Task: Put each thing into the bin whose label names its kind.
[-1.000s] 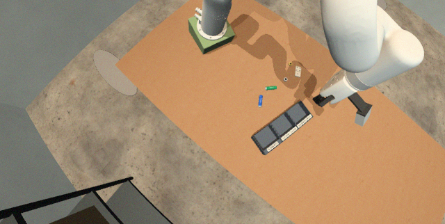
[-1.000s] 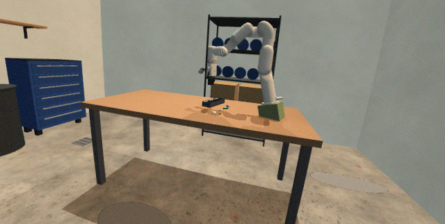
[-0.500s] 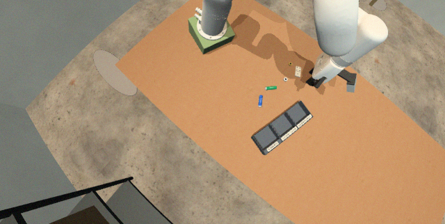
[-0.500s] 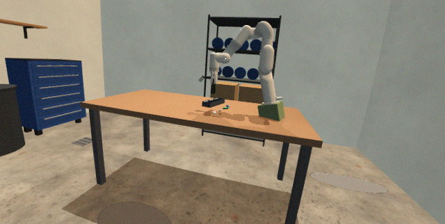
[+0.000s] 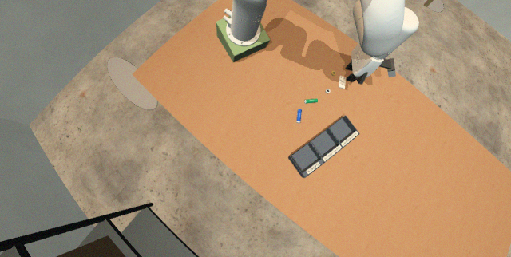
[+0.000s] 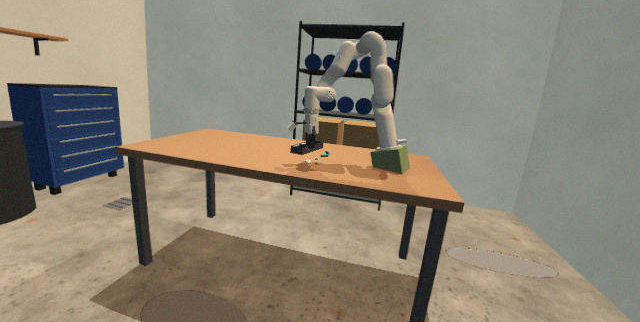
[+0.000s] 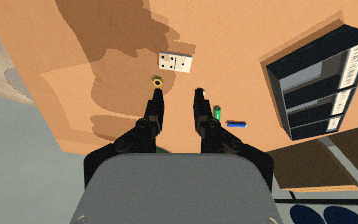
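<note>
Now: the white domino 90 mm below my hand and 10 mm to the left of it. The rest, counted from my hand: green battery (140 mm to the right, 90 mm below, 70 mm behind); then brass nut (100 mm below, 50 mm behind, 20 mm to the left); then metal nut (100 mm below, 60 mm to the right, 30 mm behind).
</note>
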